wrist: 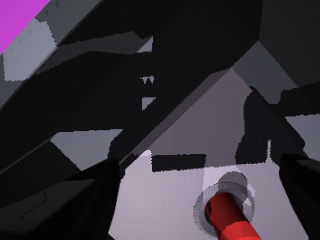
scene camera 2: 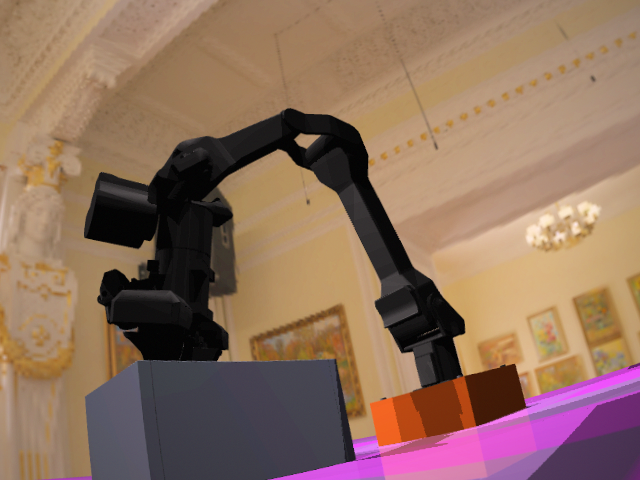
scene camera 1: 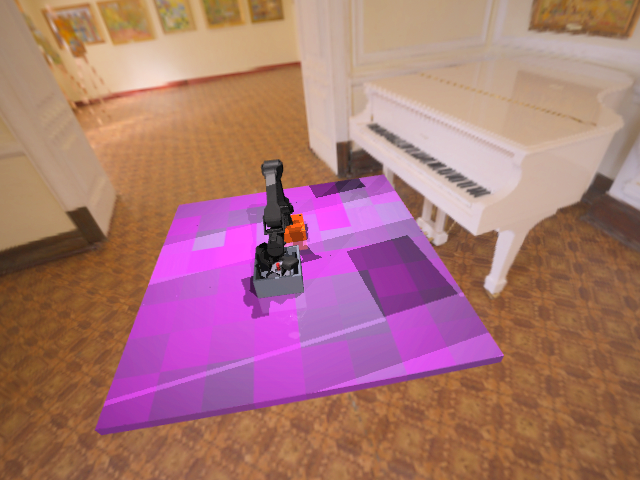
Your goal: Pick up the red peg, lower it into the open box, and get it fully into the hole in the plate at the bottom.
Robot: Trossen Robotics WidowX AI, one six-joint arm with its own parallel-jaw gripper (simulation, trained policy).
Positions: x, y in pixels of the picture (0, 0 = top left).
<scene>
grey box: wrist 87, 87; scene camera 2; scene camera 1
same spot on grey box: point(scene camera 1: 265, 287) = point(scene camera 2: 96, 431)
</scene>
